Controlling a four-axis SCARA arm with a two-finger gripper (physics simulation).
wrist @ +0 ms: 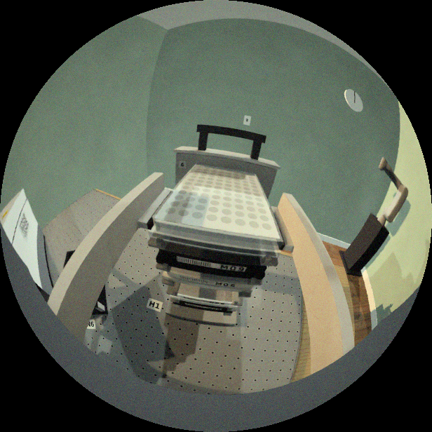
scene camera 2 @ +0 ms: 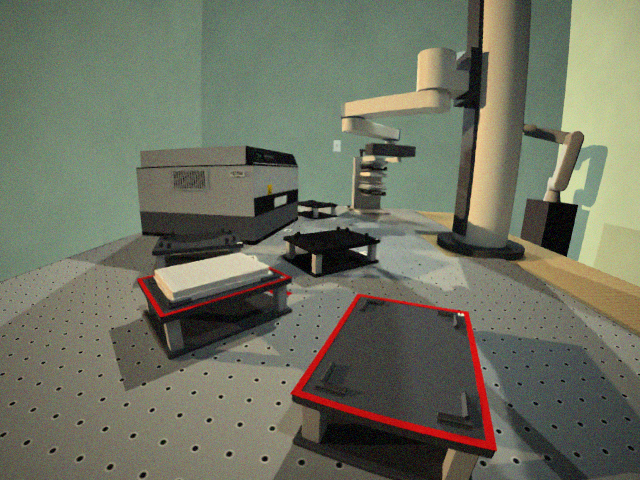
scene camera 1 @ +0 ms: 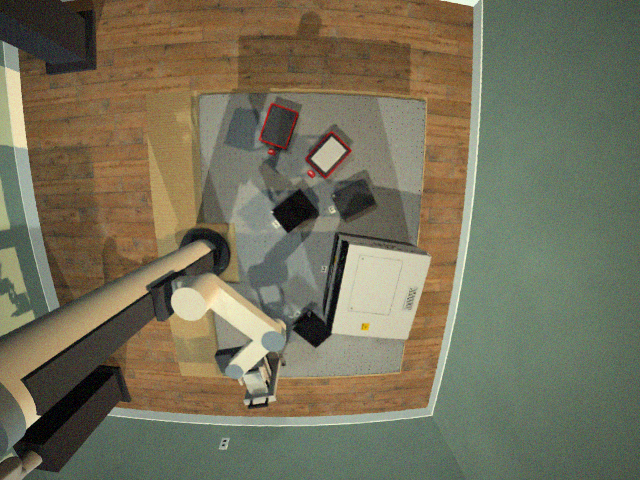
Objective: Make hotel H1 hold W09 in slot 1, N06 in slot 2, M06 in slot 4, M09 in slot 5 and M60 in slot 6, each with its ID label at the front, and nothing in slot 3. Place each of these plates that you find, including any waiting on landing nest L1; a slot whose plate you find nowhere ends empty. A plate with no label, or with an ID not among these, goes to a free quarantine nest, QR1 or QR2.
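Places are measured from the arm's base along level axes (x ahead, y left, z up), in millimetres.
Pixels of known places: gripper, fingertip midpoint: [scene camera 1: 253, 382]; arm's base, origin of the base link: [scene camera 2: 478, 247] [scene camera 1: 205, 253].
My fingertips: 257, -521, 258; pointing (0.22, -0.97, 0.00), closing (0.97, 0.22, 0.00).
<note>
Ahead of a thing's pixels: the offset from my fingertips to its top centre, as dx, dy, dz. "pt": to the spot under its first point.
My gripper [wrist: 222, 191] is shut on a clear-lidded plate [wrist: 215, 200] at the top of hotel H1 [wrist: 186, 159] [scene camera 1: 260, 400] [scene camera 2: 356, 180], with a pad against each long side. No label shows on its near face. Below it are a black plate marked M09 [wrist: 210, 262] and a pale plate marked M06 [wrist: 220, 283]. Further down are more plate edges with no readable ID. A white plate {+328, +971, -181} [scene camera 1: 328, 153] [scene camera 2: 211, 276] lies on one red-edged nest {pt +387, +1020, -195} [scene camera 1: 342, 143] [scene camera 2: 165, 311]. The other red-edged nest {+117, +1087, -191} [scene camera 1: 279, 126] [scene camera 2: 398, 361] is empty. Their names cannot be read.
A large white and grey instrument {+530, +417, -1} [scene camera 1: 377, 289] [scene camera 2: 206, 191] stands on the right side of the table in scene camera 1. Black nests {pt +189, +733, -194} [scene camera 1: 295, 210] {pt +445, +787, -195} [scene camera 1: 354, 198] {pt +260, +153, -195} [scene camera 1: 311, 328] stand beside it and towards the table middle. The arm's column [scene camera 2: 498, 129] stands at the table edge.
</note>
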